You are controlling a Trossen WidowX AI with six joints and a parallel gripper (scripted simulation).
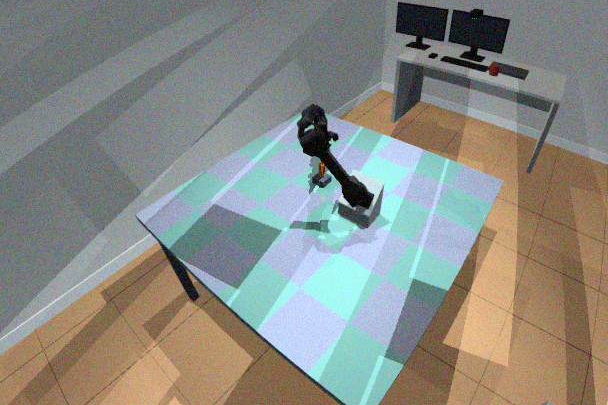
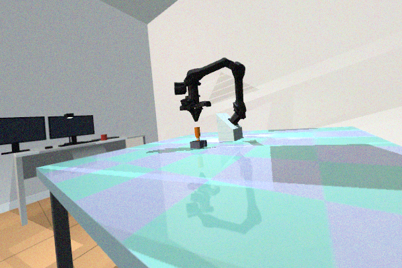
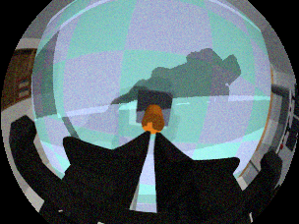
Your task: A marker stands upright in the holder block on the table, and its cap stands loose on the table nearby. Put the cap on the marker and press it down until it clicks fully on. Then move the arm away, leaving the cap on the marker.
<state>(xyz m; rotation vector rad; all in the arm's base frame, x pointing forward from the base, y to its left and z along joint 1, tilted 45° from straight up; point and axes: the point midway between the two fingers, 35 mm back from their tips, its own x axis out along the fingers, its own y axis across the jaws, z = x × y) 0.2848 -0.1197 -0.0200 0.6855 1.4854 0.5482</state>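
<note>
Now: gripper tip 60 mm above the orange cap. Round my gripper tip: grey holder block 120 mm below.
</note>
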